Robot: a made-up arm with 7 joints.
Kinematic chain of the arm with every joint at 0, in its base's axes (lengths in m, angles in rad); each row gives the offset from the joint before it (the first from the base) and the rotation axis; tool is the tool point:
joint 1: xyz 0 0.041 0 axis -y
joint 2: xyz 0 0.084 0 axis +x
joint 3: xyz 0 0 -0.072 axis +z
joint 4: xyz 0 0 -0.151 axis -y
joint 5: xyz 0 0 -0.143 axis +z
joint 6: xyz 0 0 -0.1 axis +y
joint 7: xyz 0 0 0 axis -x
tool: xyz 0 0 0
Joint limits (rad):
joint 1: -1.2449..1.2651
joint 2: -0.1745..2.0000
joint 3: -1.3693..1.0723
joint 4: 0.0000..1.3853
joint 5: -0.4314..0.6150
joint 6: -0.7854..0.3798
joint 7: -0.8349..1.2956
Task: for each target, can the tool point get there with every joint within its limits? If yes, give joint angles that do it. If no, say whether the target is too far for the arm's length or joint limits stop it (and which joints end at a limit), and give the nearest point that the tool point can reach.
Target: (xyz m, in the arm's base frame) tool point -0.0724 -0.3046 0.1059
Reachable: no: joint limits stop it (at a limit: joint 1, joint 2, joint 3, joint 4) | nearest point -0.1961 -0.1519 -0.1167 | short by 0.297 m
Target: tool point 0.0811 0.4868 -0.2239
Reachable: yes | joints -0.0482 1.3602 -0.9876 0.7563 0.2987 -0.3032 -0.2008
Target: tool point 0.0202 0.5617 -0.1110
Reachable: yes | joints -1.0281 1.6026 -0.4722 0.5093 0.0765 -0.3319 0.0977
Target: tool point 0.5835 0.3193 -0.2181
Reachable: no: too far | nearest point 0.4167 0.2638 -0.1558 | short by 0.187 m
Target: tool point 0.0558 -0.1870 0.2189
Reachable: no: joint limits stop it (at a limit: joint 1, joint 2, joint 4) | nearest point 0.2619 -0.1116 0.0649 | short by 0.268 m
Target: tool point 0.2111 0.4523 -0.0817
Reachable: yes | joints 0.0902 1.4919 -0.3511 1.0957 0.1199 -0.4894 -0.1937
